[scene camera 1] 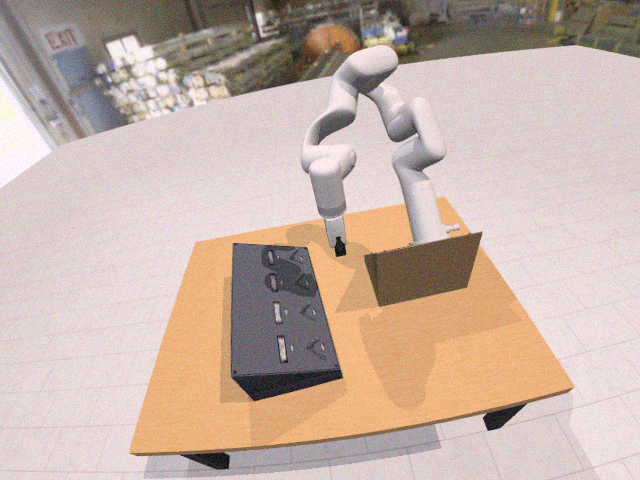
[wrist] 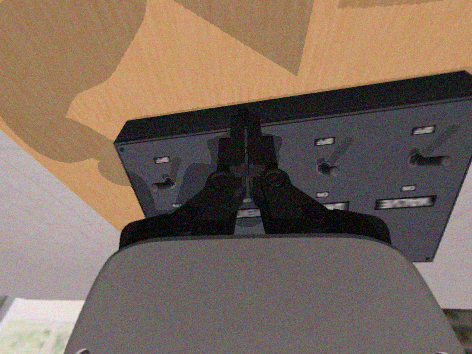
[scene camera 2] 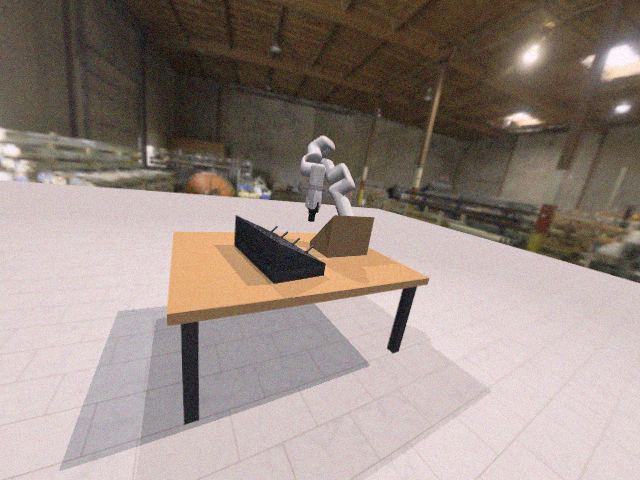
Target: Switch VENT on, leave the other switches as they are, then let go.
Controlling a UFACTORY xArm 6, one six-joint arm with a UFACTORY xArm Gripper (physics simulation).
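Frame: origin at the arm's base, x up, y ahead, z left, level; centimetres.
Where they show: gripper, fingertip midpoint: [scene camera 1: 341, 254] [wrist: 245, 134] [scene camera 2: 311, 221]; arm's base, link origin: [scene camera 1: 429, 242] [scene camera 2: 350, 225].
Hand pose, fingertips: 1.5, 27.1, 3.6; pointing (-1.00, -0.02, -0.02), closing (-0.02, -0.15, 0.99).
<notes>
Each offset is from my fingertips to the top centre of the thing, as dx, dy, dz. "spot": to the spot under its first point. Level surfaces: height alone.
A dark sloped switch panel [scene camera 1: 250, 320] [scene camera 2: 279, 260] [wrist: 415, 235] stands on the table with several levers in a row. The VENT lever @[spot: -11.1, +13.7, +0.7] [scene camera 1: 303, 282] [scene camera 2: 283, 235] is second from the far end; the fingers hide it in the wrist view, where part of its label @[-6.6, +22.4, +3.3] [wrist: 248, 213] shows between them. Its on or off position is too small to tell. Other levers [wrist: 164, 184] [wrist: 327, 168] [wrist: 432, 160] show to the left and right of the fingers. My gripper [scene camera 1: 339, 254] [scene camera 2: 311, 220] [wrist: 245, 134] is shut and empty, above the table on the lever side of the panel, apart from the levers.
A brown upright board [scene camera 1: 423, 271] [scene camera 2: 348, 236] stands on the wooden table @[dx -19.1] [scene camera 1: 289, 428] [scene camera 2: 206, 294] between the panel's lever side and the arm base. The arm's shadow falls over the far part of the panel.
</notes>
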